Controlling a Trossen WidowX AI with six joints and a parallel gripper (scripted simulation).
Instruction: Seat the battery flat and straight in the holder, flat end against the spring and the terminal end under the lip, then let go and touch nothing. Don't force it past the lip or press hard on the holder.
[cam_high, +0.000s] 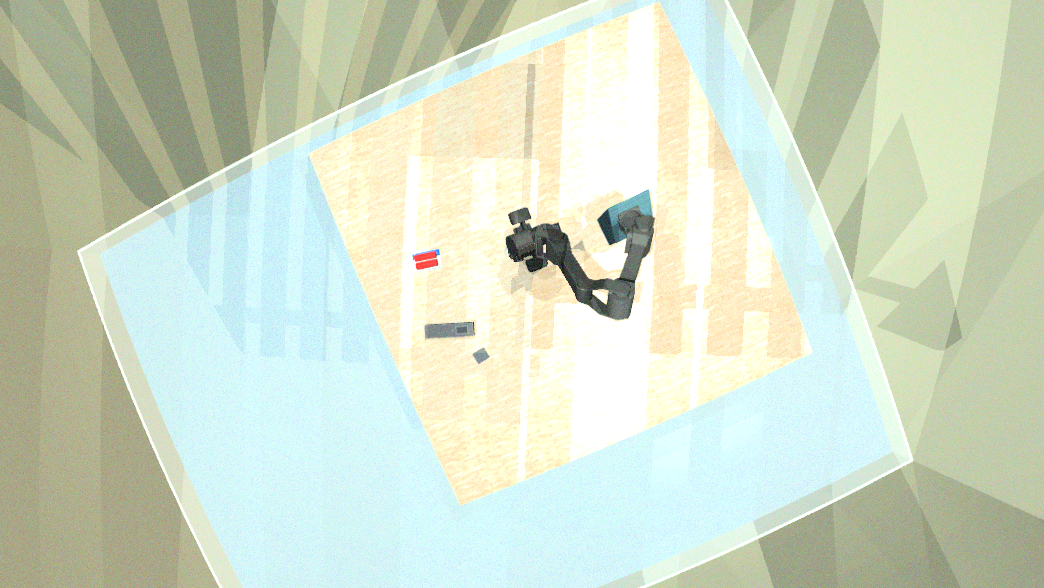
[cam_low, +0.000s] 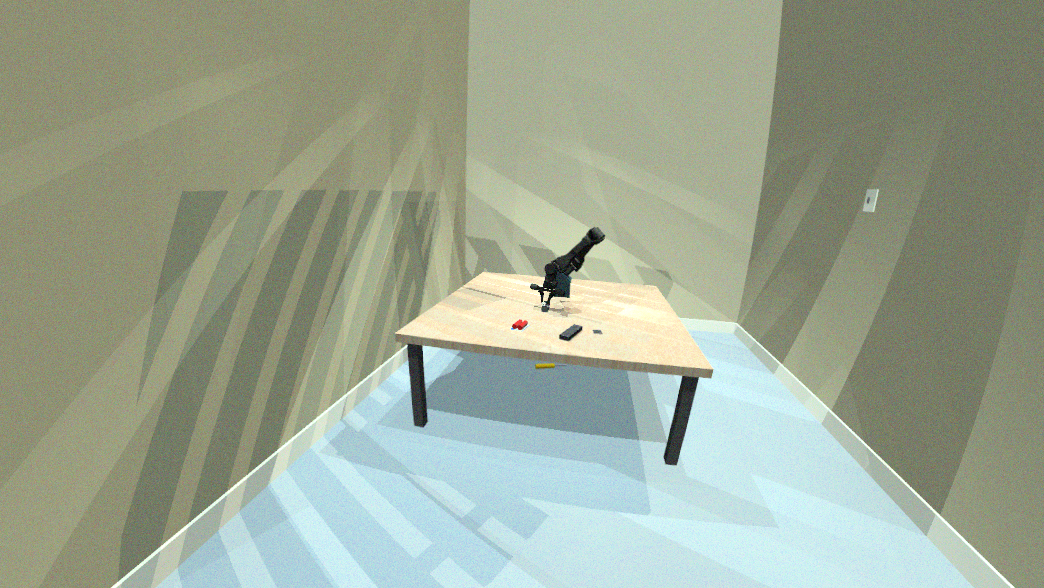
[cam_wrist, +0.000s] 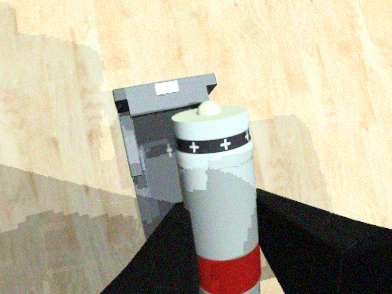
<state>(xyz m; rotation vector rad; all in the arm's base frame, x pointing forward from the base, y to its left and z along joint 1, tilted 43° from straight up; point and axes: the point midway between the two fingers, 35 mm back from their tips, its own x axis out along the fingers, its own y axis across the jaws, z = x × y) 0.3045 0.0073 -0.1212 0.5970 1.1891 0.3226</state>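
Now: gripper tip 1 cm below the battery. Also, from my gripper tip: dark flat bar: 32 cm ahead, 16 cm to the left, 1 cm below; small dark square: 26 cm ahead, 28 cm to the left, 2 cm below; yellow object: 27 cm ahead, 8 cm to the left, 21 cm below.
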